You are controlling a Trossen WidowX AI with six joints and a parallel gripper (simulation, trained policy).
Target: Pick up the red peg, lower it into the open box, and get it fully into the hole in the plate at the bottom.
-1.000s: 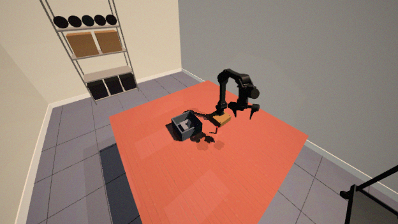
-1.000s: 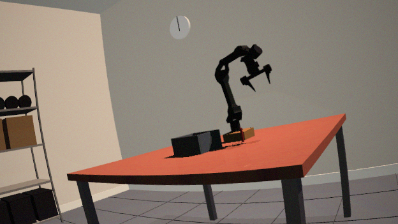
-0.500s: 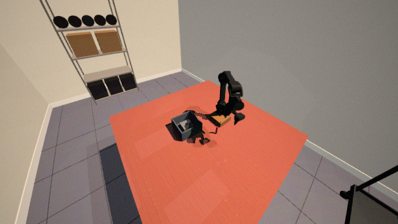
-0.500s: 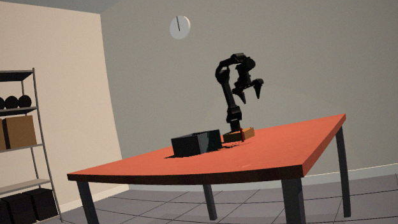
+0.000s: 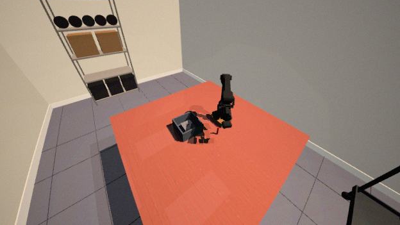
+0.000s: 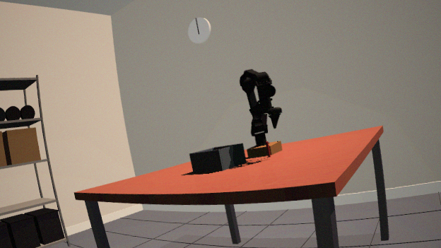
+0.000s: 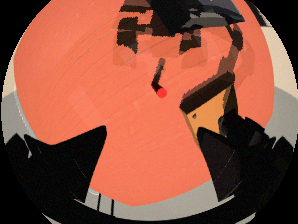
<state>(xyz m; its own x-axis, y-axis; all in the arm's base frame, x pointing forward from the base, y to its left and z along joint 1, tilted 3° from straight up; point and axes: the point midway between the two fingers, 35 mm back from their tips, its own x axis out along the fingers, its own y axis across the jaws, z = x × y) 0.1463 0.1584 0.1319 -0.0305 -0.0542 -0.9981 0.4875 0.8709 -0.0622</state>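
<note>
My gripper tip is 100 mm above the red peg, 30 mm to the left of it and 10 mm short of it. Round my gripper tip: plate 210 mm to the right, 190 mm ahead, 100 mm below; box 210 mm to the right, 190 mm ahead, 120 mm below.
</note>
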